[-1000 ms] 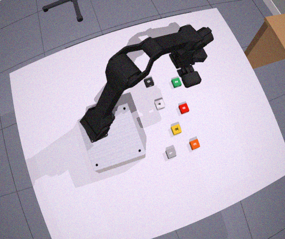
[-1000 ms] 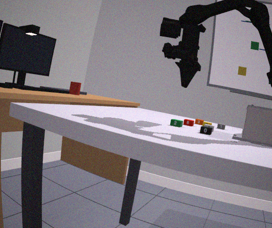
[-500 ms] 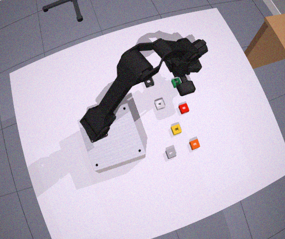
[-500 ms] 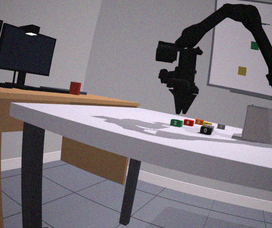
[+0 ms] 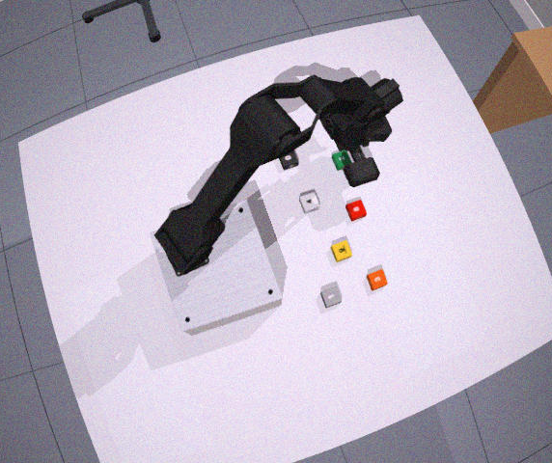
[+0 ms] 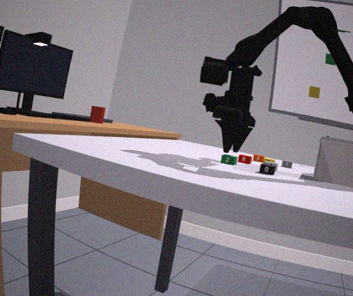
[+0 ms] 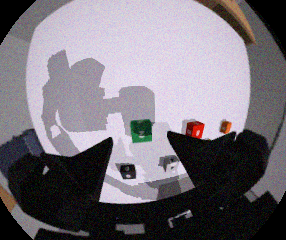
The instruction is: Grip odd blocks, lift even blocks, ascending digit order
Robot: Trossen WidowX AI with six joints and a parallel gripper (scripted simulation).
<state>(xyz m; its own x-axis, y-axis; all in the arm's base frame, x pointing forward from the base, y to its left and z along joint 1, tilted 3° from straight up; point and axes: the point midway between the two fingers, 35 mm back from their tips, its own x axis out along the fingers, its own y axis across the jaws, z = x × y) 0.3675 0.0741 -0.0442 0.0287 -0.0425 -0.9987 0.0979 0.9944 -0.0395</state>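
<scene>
The green block is 20 mm below my gripper tip. From my gripper tip the other things lie so: white block (100 mm behind, 60 mm to the right, 20 mm below); then black block (100 mm behind, 40 mm to the left, 20 mm below); then red block (110 mm to the right, 20 mm below, 20 mm behind).
</scene>
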